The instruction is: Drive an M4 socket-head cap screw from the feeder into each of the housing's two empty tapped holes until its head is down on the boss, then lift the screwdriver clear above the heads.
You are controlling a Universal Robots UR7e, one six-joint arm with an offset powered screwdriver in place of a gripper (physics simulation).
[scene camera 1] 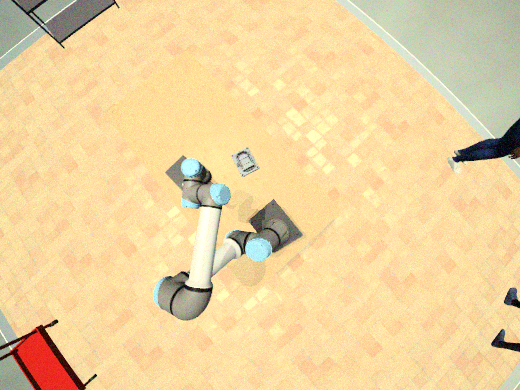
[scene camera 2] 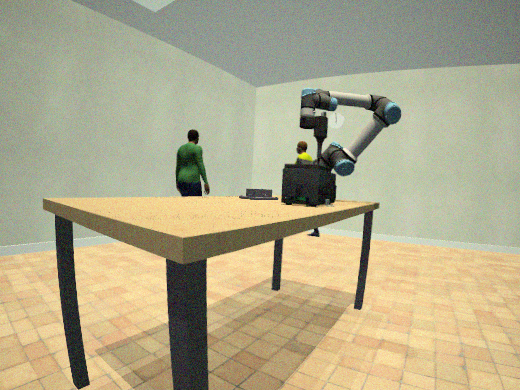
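Observation:
The housing [scene camera 1: 245,161] [scene camera 2: 259,193] is a small grey block with a hollow middle on a flat plate, lying on the table. Its holes and any screw heads are too small to make out. The feeder [scene camera 1: 175,172] [scene camera 2: 301,185] is a dark box beside it, partly covered by the wrist in scene camera 1. My screwdriver [scene camera 2: 319,159] points straight down at the feeder's top in scene camera 2, well to the side of the housing. Its tip meets the feeder's top edge in that view, so I cannot tell whether it holds a screw. In scene camera 1 the wrist hides the screwdriver.
The arm stands on a dark base plate [scene camera 1: 272,210] on the wooden table [scene camera 2: 150,215]. A red cart [scene camera 1: 45,360] and a grey rack [scene camera 1: 80,20] stand away on the floor. A person in green [scene camera 2: 190,162] and one in yellow [scene camera 2: 304,157] are beyond the table.

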